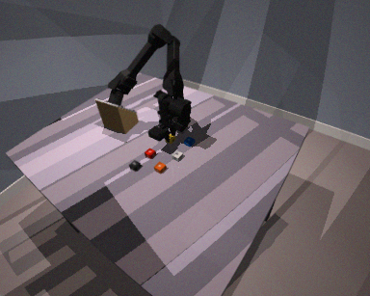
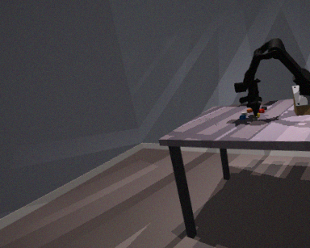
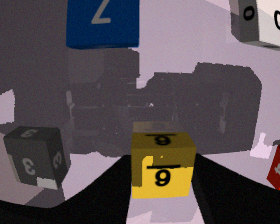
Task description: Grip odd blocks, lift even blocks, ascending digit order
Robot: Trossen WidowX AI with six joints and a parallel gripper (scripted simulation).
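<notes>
Right now the blue block is 70 mm ahead of my gripper tip and 40 mm to the left of it. Round my gripper tip: grey block (10 mm behind, 80 mm to the left); then white block (90 mm ahead, 50 mm to the right); then yellow block (right at my gripper tip).
</notes>
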